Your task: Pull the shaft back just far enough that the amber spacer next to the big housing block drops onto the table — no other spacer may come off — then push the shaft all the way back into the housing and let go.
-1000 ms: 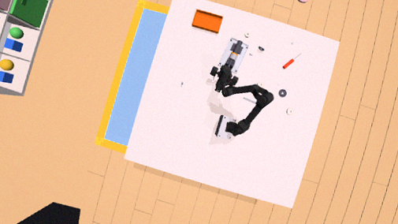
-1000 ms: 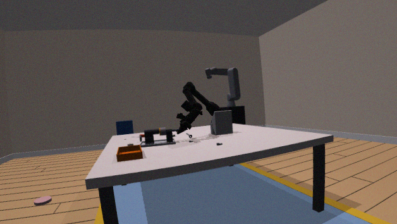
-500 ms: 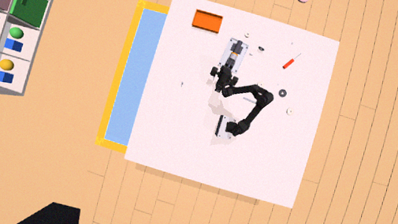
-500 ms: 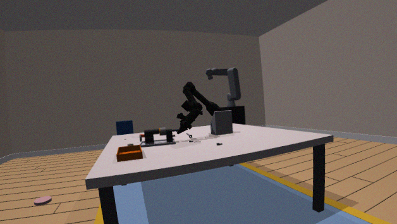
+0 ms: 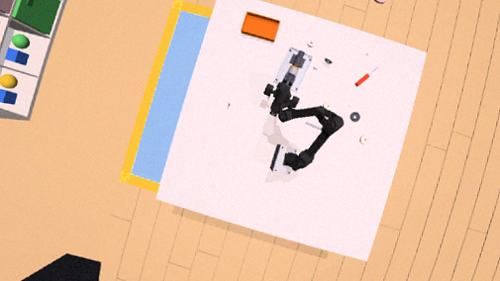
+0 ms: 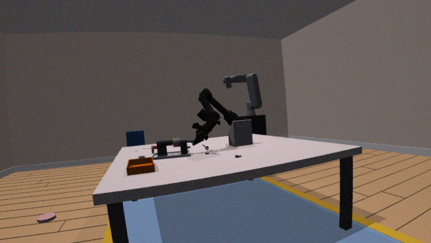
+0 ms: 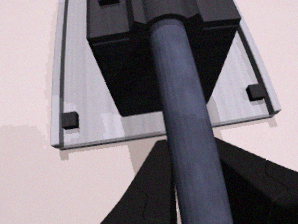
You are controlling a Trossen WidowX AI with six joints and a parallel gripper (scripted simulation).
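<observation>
The grey-blue shaft is 5 cm ahead of my gripper tip, 2 cm above it and 1 cm to the right of it. Also, from my gripper tip: amber spacer 11 cm ahead, 3 cm to the right, 2 cm above; orange tray 34 cm ahead, 20 cm to the left, 5 cm below.
</observation>
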